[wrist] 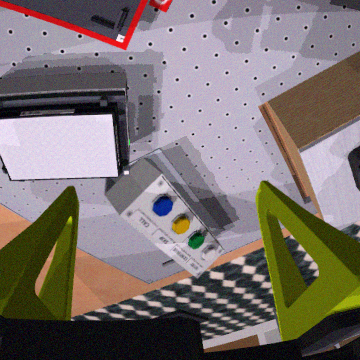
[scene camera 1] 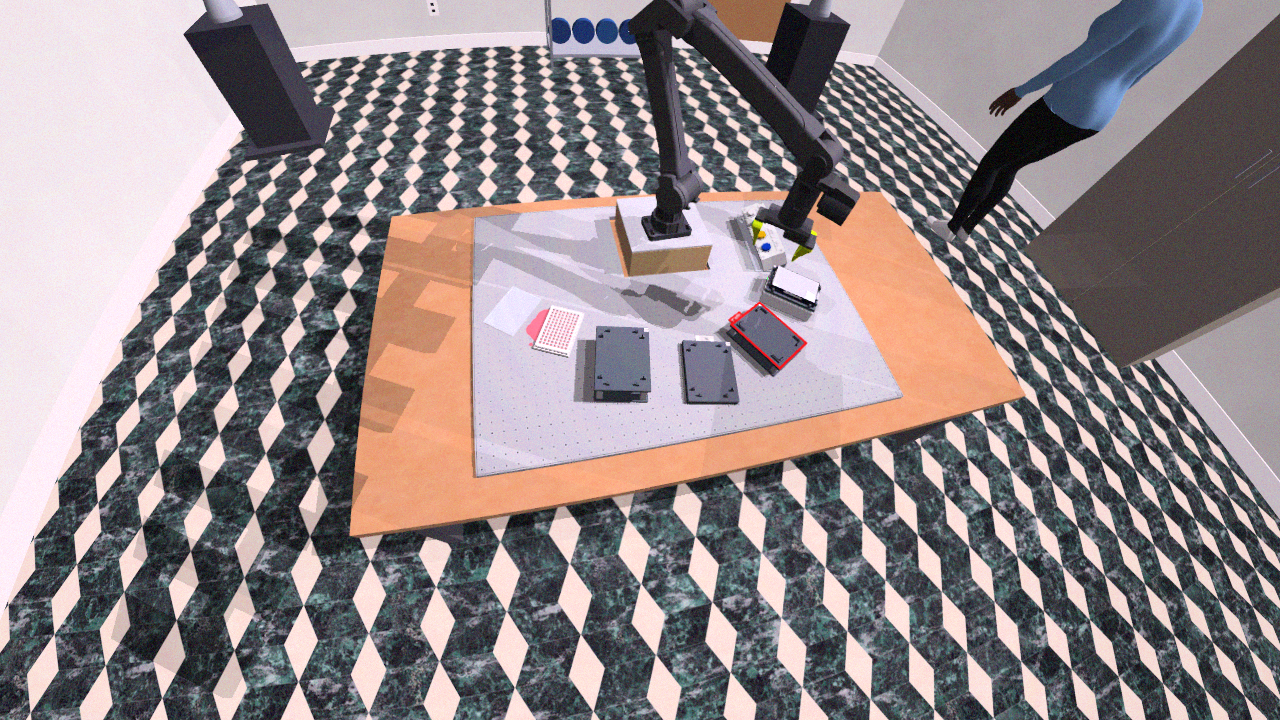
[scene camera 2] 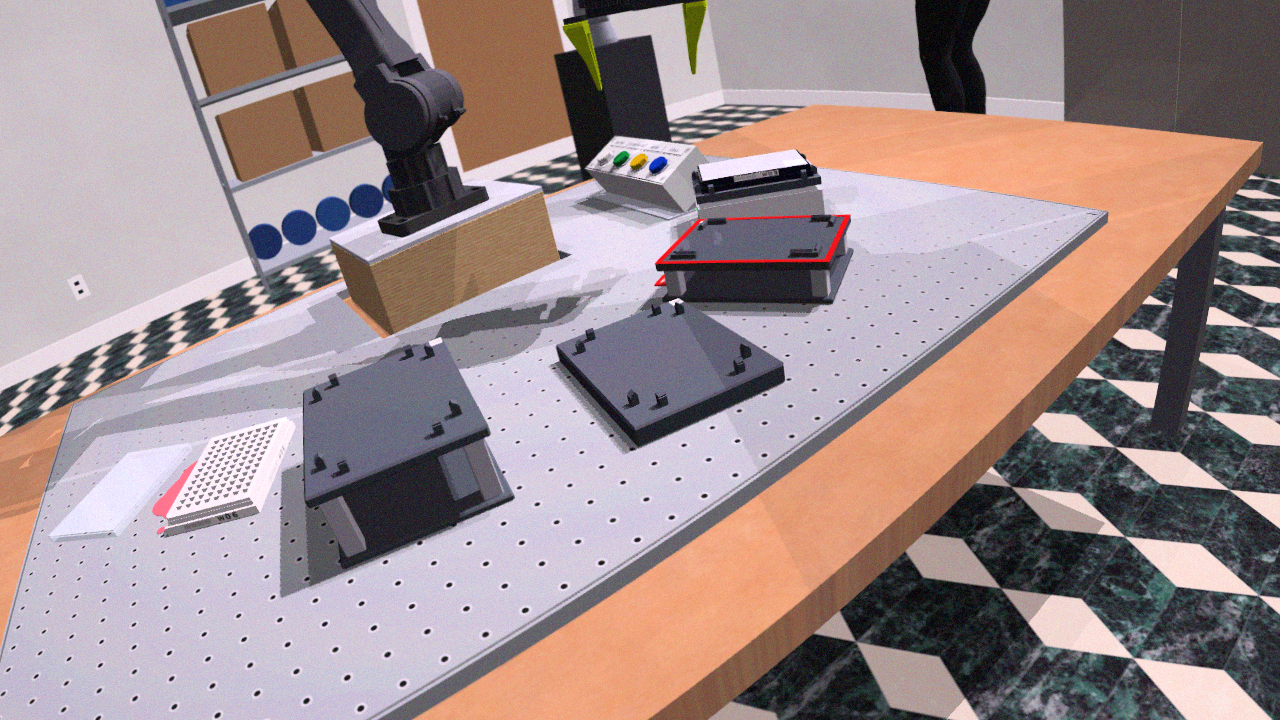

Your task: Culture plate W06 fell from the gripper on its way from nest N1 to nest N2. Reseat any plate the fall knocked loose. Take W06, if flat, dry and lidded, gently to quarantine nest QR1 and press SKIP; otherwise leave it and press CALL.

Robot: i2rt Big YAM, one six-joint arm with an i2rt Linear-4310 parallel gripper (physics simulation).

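Places are measured from the arm's base along level axes (x back, y right, z up), in millimetres.
Pixels of known places: gripper, between the fingertips: [wrist: 169, 191] [scene camera 1: 772, 251] [scene camera 2: 646, 81]; arm's base, origin of its link: [scene camera 1: 665, 228] [scene camera 2: 434, 215].
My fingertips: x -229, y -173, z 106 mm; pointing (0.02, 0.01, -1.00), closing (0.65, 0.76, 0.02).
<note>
For each thing: its top centre in the pictures, then the offset to it from my fingertips.
- W06, centre of its top: [scene camera 2: 228, 464] [scene camera 1: 559, 328] dx +16, dy +506, dz -179 mm
- clear lid, centre of its top: [scene camera 2: 121, 487] [scene camera 1: 512, 309] dx +103, dy +609, dz -185 mm
- pink spill, centre of its top: [scene camera 2: 172, 500] [scene camera 1: 534, 329] dx +36, dy +565, dz -192 mm
- button box, centre of its top: [scene camera 2: 641, 143] [wrist: 175, 249] [scene camera 1: 768, 224] dx +203, dy -139, dz -109 mm
- blue CALL button, centre of its top: [wrist: 162, 211] [scene camera 2: 657, 158] dx +133, dy -104, dz -118 mm
- yellow SKIP button, centre of its top: [wrist: 180, 230] [scene camera 2: 638, 155] dx +182, dy -113, dz -118 mm
- white-topped plate, centre of its top: [wrist: 54, 149] [scene camera 2: 751, 164] [scene camera 1: 796, 283] dx -13, dy -121, dz -124 mm
- red-edged nest, centre of its top: [scene camera 2: 755, 232] [scene camera 1: 770, 332] dx -129, dy +12, dz -147 mm
- tall dark nest, centre of its top: [scene camera 2: 376, 394] [scene camera 1: 622, 354] dx -121, dy +390, dz -125 mm
- low dark nest, centre of its top: [scene camera 2: 657, 342] [scene camera 1: 711, 367] dx -178, dy +189, dz -167 mm
W06 [scene camera 1: 558, 330] [scene camera 2: 228, 474] lies flat on the pegboard with its wells uncovered. A clear lid [scene camera 1: 512, 310] [scene camera 2: 125, 492] lies apart from it, and a pink spill [scene camera 1: 537, 324] [scene camera 2: 174, 495] shows between them. My gripper [scene camera 1: 779, 241] [scene camera 2: 646, 79] [wrist: 169, 191] is open and empty above the button box [scene camera 2: 684, 183] [wrist: 142, 180], with the blue CALL button [scene camera 2: 658, 164] [wrist: 163, 205] and yellow SKIP button [scene camera 2: 639, 162] [wrist: 181, 224] between the fingers in the wrist view. A white-topped plate [scene camera 1: 794, 284] [scene camera 2: 756, 168] [wrist: 57, 145] sits on a dark device. The red-edged nest [scene camera 1: 768, 335] [scene camera 2: 760, 240] holds no plate.
A tall dark nest [scene camera 1: 622, 358] [scene camera 2: 393, 420] stands beside W06, and a low dark nest [scene camera 1: 709, 371] [scene camera 2: 671, 367] stands between it and the red-edged one. The arm's wooden base block [scene camera 1: 669, 259] [scene camera 2: 474, 268] is at the back. A person [scene camera 1: 1074, 98] stands beyond the table.
</note>
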